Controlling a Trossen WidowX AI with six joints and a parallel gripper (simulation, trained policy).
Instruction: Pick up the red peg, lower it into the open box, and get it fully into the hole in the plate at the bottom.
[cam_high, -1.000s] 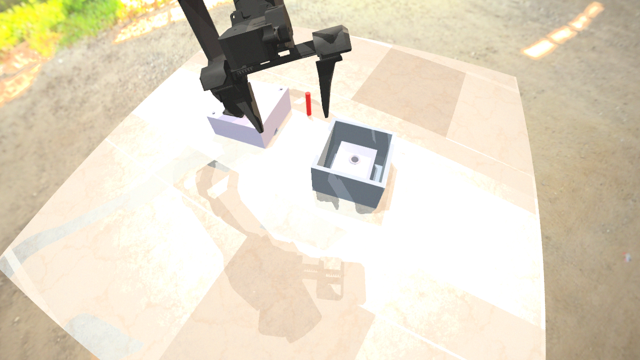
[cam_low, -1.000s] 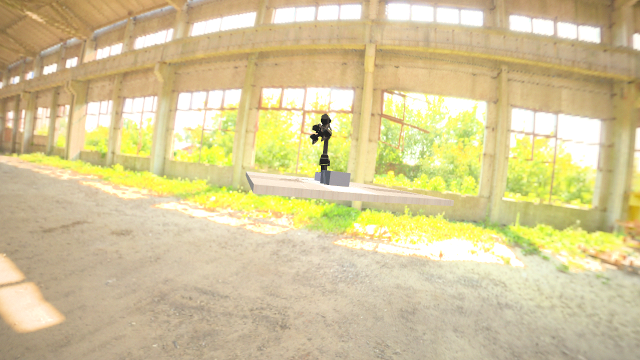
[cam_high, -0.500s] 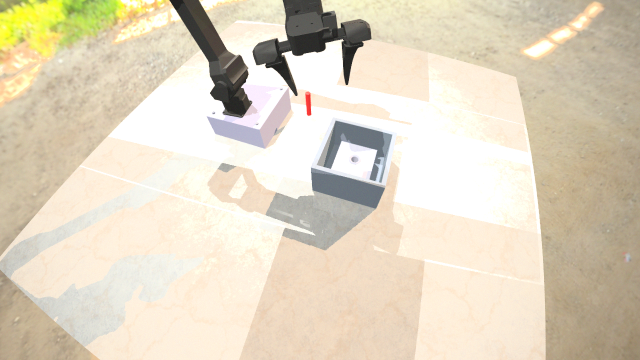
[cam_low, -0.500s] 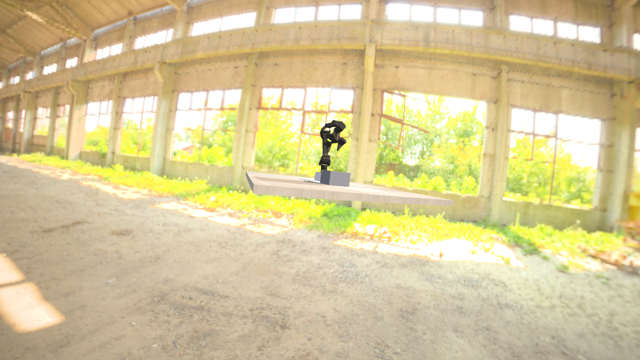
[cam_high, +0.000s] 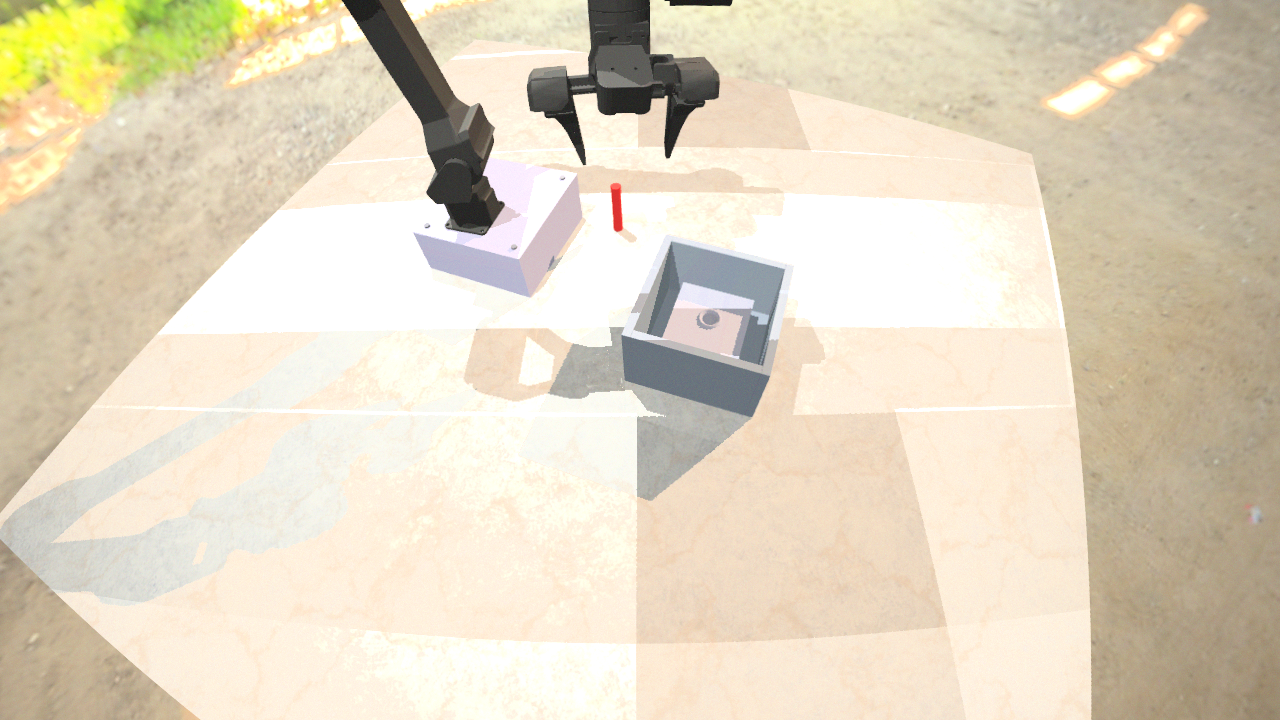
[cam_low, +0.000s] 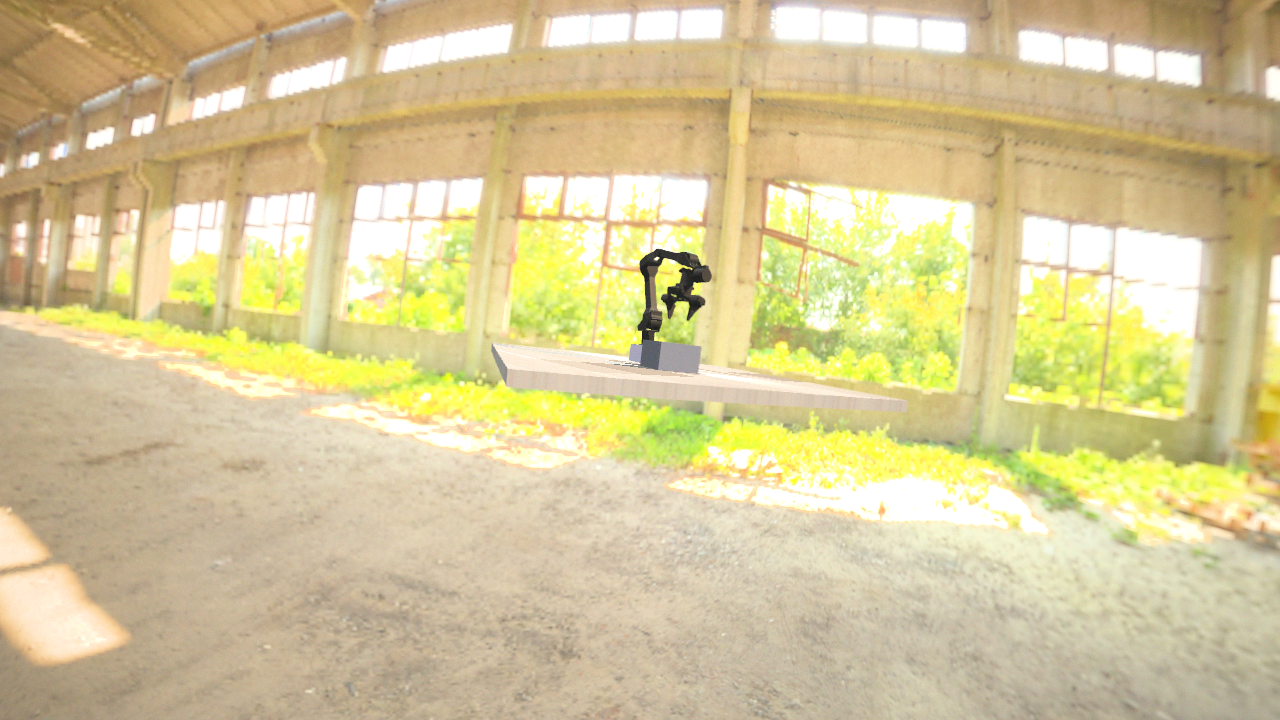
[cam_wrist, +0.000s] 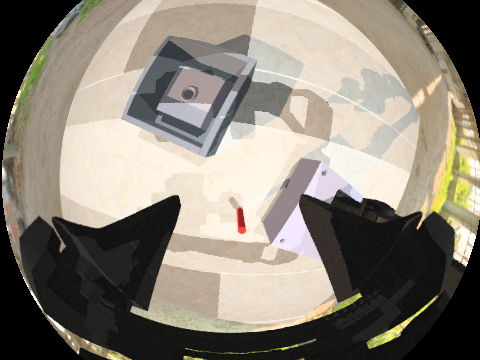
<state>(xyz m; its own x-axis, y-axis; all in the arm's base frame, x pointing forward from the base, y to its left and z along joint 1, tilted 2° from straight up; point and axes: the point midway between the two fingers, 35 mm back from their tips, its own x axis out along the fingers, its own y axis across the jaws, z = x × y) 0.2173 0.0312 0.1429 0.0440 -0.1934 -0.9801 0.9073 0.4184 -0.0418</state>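
Right now the red peg is 15 cm below my gripper tip, 9 cm to the left of it and 5 cm behind it. The rest, counted from my gripper tip: pale plate 15 cm below, 13 cm ahead, 9 cm to the right; grey box 17 cm below, 13 cm ahead, 9 cm to the right.
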